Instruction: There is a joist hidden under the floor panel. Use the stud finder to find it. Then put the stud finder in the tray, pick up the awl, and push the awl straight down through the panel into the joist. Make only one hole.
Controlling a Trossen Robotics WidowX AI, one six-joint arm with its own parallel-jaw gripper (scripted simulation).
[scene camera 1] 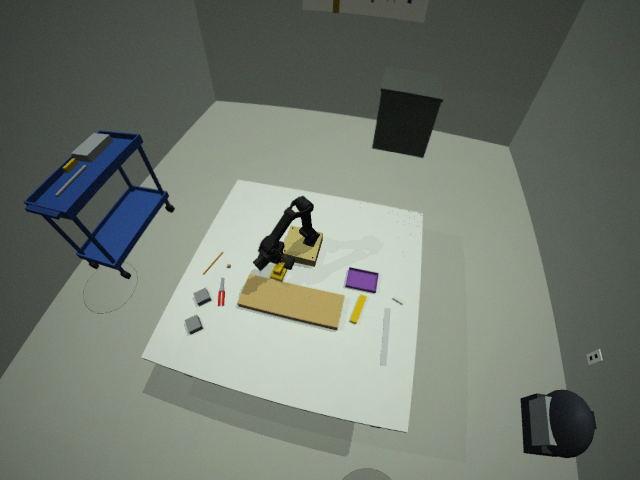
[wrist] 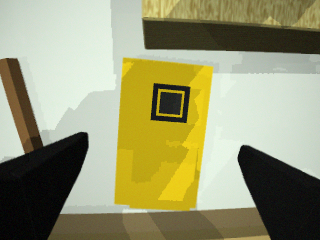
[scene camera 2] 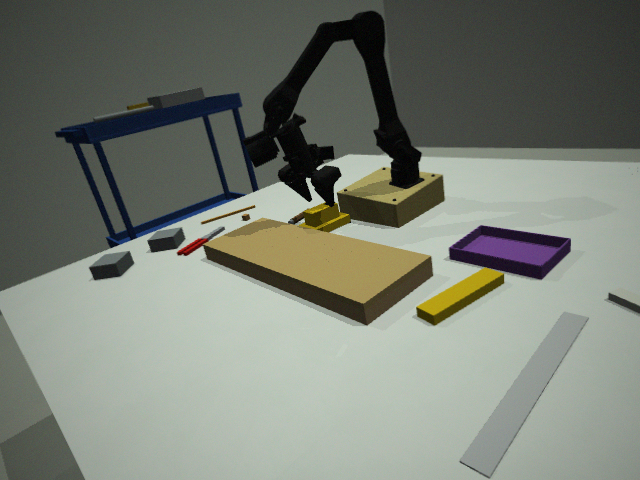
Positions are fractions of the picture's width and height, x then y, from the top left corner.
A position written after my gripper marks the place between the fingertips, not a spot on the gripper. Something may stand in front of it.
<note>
My gripper (scene camera 2: 0.50,0.42) is open and holds nothing. I also see a yellow stud finder (scene camera 2: 0.50,0.45) and a yellow bar (scene camera 2: 0.69,0.64).
My gripper shows as well in the wrist view (wrist: 0.52,0.61). The wrist view misses the yellow bar: it is out of frame.
</note>
